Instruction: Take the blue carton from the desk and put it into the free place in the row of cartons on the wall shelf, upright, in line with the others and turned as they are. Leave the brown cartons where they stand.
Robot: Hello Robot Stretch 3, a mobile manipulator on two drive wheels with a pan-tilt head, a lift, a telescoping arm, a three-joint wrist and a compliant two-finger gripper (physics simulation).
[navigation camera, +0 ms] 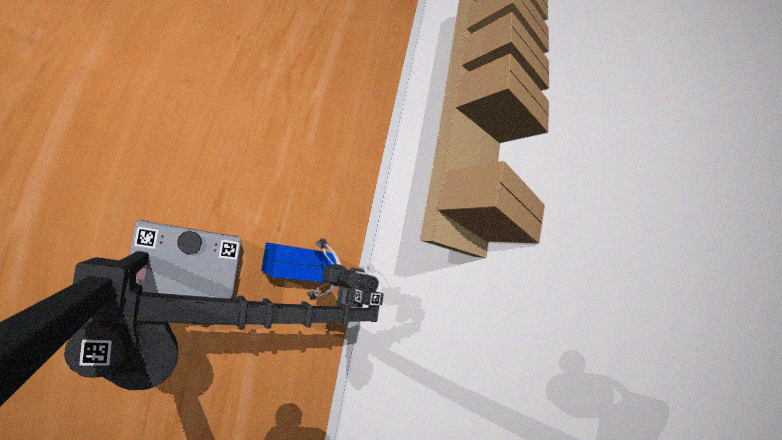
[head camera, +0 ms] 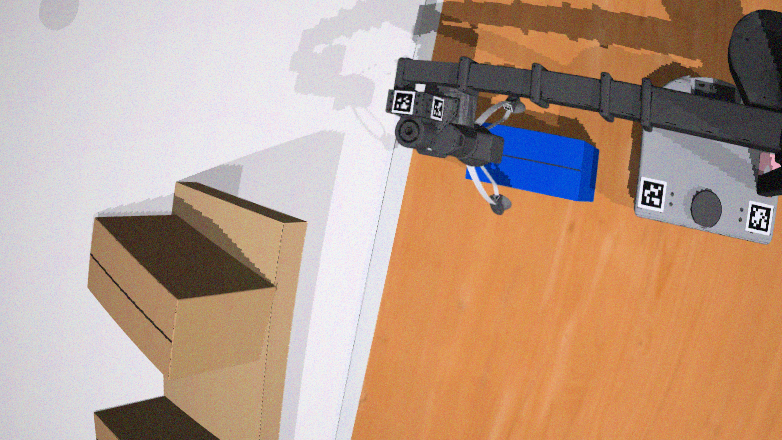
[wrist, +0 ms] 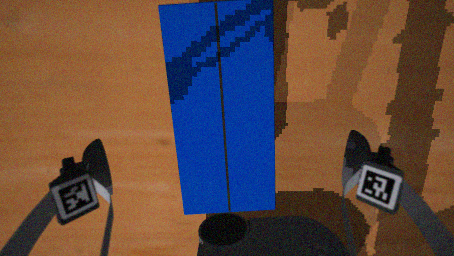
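Pixels of known places: gripper, fingertip midpoint: [navigation camera: 314, 268] [head camera: 512, 154]; robot's base at its link origin: [navigation camera: 189, 241] [head camera: 704, 207].
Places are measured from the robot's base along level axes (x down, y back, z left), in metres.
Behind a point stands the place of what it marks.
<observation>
The blue carton [head camera: 546, 166] {y 0.013, x -0.180, z -0.370 m} [navigation camera: 292, 264] {y 0.023, x -0.181, z -0.362 m} [wrist: 250, 125] shows a long face with a thin dark seam, over the orange wood surface; I cannot make out a separate desk edge. My gripper [head camera: 507, 154] {y 0.021, x -0.277, z -0.412 m} [navigation camera: 317, 268] {y 0.021, x -0.277, z -0.412 m} [wrist: 226, 154] {y 0.021, x -0.277, z -0.412 m} is open over the carton's end nearer the wall. In the wrist view its fingers are wide apart, one on each side of the carton, with gaps; its height above it is unclear. The wall shelf [head camera: 292, 262] {y -0.166, x -0.679, z -0.539 m} [navigation camera: 473, 136] {y -0.460, x -0.710, z -0.668 m} bears a row of brown cartons [head camera: 224, 322] {y -0.237, x -0.800, z -0.545 m} [navigation camera: 470, 186] {y -0.253, x -0.806, z -0.549 m} with one wide gap, between the end carton and the rest.
The robot's base [head camera: 672, 158] {y 0.080, x -0.160, z -0.093 m} [navigation camera: 191, 273] {y 0.096, x -0.160, z -0.021 m} is near the carton's other end. The extended arm [head camera: 574, 90] {y 0.103, x -0.620, z -0.210 m} [navigation camera: 281, 311] {y 0.096, x -0.621, z -0.195 m} runs alongside the carton. The white wall [head camera: 136, 98] {y 0.037, x -0.831, z -0.783 m} [navigation camera: 656, 218] {y -0.213, x -1.174, z -0.802 m} is close beyond the gripper. Shadows of the arm fall on wood and wall.
</observation>
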